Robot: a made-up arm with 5 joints.
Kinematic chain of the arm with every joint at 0, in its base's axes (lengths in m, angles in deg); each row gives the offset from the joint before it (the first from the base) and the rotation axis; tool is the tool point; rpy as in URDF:
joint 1: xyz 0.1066 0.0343 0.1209 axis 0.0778 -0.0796 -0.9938
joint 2: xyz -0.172 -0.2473 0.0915 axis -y
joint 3: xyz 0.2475 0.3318 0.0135 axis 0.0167 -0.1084 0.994
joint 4: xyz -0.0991 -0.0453 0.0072 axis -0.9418 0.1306 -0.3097
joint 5: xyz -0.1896 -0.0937 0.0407 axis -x
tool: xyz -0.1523 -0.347 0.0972 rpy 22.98 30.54 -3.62
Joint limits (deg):
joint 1: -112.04..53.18
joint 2: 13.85..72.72
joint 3: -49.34..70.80
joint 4: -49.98..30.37
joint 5: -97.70..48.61
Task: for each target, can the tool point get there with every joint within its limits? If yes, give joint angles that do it. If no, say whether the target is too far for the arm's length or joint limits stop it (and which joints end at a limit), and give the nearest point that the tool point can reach.
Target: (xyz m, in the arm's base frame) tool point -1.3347 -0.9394 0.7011
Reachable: no: too far | nearest point -0.5057 -0.3732 0.4122 | short by 1.045 m
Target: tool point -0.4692 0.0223 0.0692
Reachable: yes | joints 37.31 68.02 -4.10 -13.70 29.21
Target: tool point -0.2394 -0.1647 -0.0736
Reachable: yes | joints 32.88 31.99 -0.76 -17.74 -38.18
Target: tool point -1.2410 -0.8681 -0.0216
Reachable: no: too far | nearest point -0.5061 -0.3535 0.2270 | short by 0.931 m
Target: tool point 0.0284 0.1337 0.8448
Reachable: no: joint limits stop it (at a limit: joint 2, joint 3, joint 4, joint 5) | nearest point -0.1344 0.4572 0.6983 | short by 0.391 m
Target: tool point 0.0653 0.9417 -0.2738
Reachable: no: joint limits stop it (at a limit: joint 1, joint 2, joint 3, joint 4) | nearest point -0.0547 0.6152 -0.0190 | short by 0.431 m
